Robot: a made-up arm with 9 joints. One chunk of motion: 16 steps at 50 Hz.
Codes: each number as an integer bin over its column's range. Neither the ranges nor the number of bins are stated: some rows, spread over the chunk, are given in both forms.
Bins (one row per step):
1: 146 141 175 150 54 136
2: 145 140 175 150 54 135
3: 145 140 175 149 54 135
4: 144 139 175 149 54 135
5: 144 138 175 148 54 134
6: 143 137 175 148 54 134
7: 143 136 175 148 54 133
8: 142 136 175 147 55 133
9: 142 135 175 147 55 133
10: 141 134 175 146 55 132
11: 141 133 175 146 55 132
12: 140 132 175 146 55 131
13: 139 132 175 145 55 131
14: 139 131 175 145 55 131
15: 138 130 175 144 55 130
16: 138 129 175 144 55 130
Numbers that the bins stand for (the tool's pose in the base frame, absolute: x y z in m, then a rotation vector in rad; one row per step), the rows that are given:
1: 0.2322 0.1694 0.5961 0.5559 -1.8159 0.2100
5: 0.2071 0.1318 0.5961 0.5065 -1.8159 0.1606
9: 0.1820 0.0941 0.5961 0.4818 -1.7912 0.1359
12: 0.1569 0.0565 0.5961 0.4571 -1.7912 0.0865
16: 0.1318 0.0188 0.5961 0.4076 -1.7912 0.0618
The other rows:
2: 0.2196 0.1569 0.5961 0.5559 -1.8159 0.1853
3: 0.2196 0.1569 0.5961 0.5312 -1.8159 0.1853
4: 0.2071 0.1443 0.5961 0.5312 -1.8159 0.1853
6: 0.1945 0.1192 0.5961 0.5065 -1.8159 0.1606
7: 0.1945 0.1067 0.5961 0.5065 -1.8159 0.1359
8: 0.1820 0.1067 0.5961 0.4818 -1.7912 0.1359
10: 0.1694 0.0816 0.5961 0.4571 -1.7912 0.1112
11: 0.1694 0.0690 0.5961 0.4571 -1.7912 0.1112
13: 0.1443 0.0565 0.5961 0.4324 -1.7912 0.0865
14: 0.1443 0.0439 0.5961 0.4324 -1.7912 0.0865
15: 0.1318 0.0314 0.5961 0.4076 -1.7912 0.0618

